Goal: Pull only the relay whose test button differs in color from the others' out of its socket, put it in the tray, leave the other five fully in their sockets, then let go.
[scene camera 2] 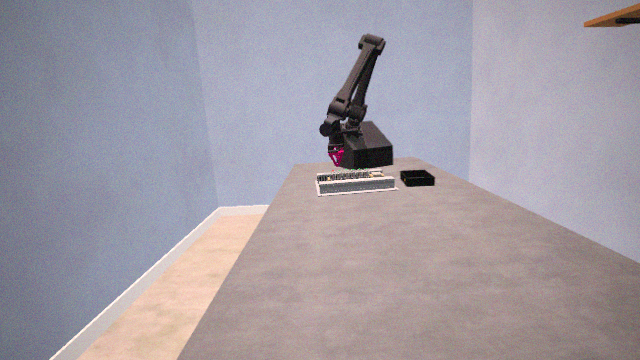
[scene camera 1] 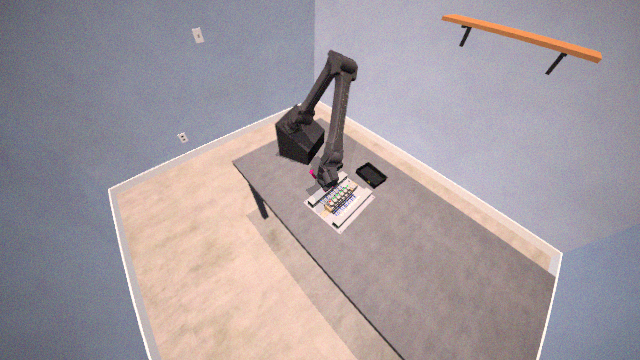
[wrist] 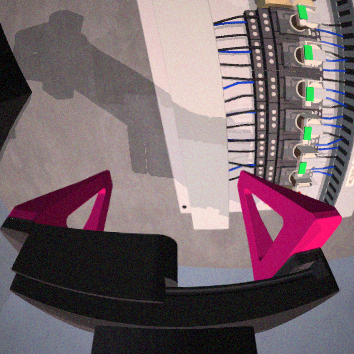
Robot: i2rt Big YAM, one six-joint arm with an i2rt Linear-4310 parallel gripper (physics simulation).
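Places are measured from the arm's base along level axes (x ahead, y left, z up), in centimetres.
Pixels of known places: gripper, between the fingertips: (scene camera 2: pixel 338 163) (scene camera 1: pixel 320 184) (wrist: pixel 174 177); arm's base, origin of its link: (scene camera 1: pixel 292 126).
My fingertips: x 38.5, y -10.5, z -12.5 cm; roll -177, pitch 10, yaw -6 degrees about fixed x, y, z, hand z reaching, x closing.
Note:
For each thing: its top centre in the pictures, then the offset to it from my fingertips. "spot": a spot on its surface instead.
- relay with the red test button, centre of its top: (wrist: pixel 303 196) (scene camera 2: pixel 332 171) (scene camera 1: pixel 331 202) dz -1.5, dx +11.1, dy -2.9 cm
- black tray, centre of its top: (scene camera 2: pixel 416 173) (scene camera 1: pixel 371 173) dz -5.0, dx +11.2, dy +33.0 cm
- white panel, a spot on its surface: (scene camera 1: pixel 341 229) spot: dz -8.2, dx +23.8, dy -7.1 cm
The relay with the red test button (scene camera 1: pixel 330 201) (scene camera 2: pixel 333 171) (wrist: pixel 299 193) sits at one end of the relay row, partly hidden by the right finger in the wrist view. The other relays (wrist: pixel 308 52) have green buttons and stand in their sockets in the same row. My gripper (scene camera 1: pixel 320 182) (scene camera 2: pixel 336 157) (wrist: pixel 174 177) is open, its magenta fingers wide apart with nothing between them. It hangs above the table beside the panel, on the robot base's side, with the row off to the right in the wrist view. The black tray (scene camera 1: pixel 362 178) (scene camera 2: pixel 420 182) stands apart from the panel and looks empty.
The white panel (scene camera 1: pixel 341 229) carries a long wire duct (scene camera 2: pixel 356 186) (wrist: pixel 195 75) on each side of the relay row. Black and blue wires run to the sockets. The black robot base (scene camera 1: pixel 300 142) (scene camera 2: pixel 372 150) stands behind the panel. A wooden shelf (scene camera 1: pixel 520 36) is on the wall.

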